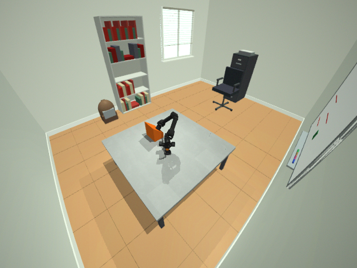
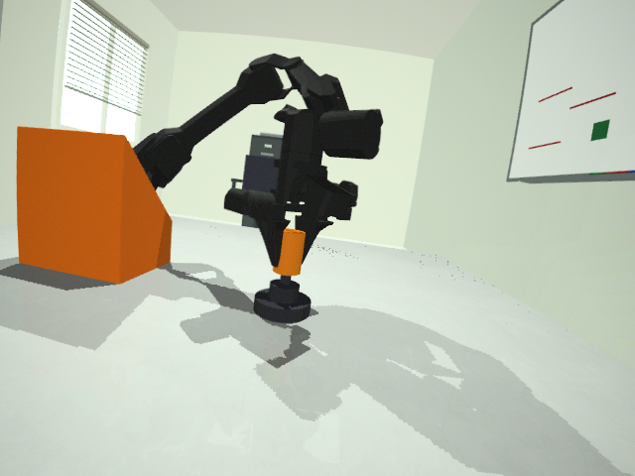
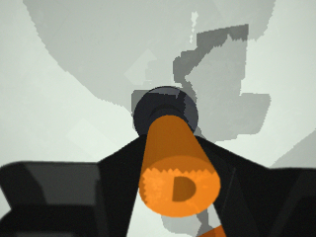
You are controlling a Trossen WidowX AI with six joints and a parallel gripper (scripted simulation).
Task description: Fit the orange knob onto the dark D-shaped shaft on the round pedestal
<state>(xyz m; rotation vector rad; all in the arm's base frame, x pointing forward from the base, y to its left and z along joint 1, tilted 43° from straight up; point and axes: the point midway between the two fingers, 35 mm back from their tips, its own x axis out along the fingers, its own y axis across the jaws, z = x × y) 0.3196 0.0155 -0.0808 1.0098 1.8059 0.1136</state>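
My gripper tip is now 20 mm below the knob. Round my gripper tip: dark pedestal 40 mm below.
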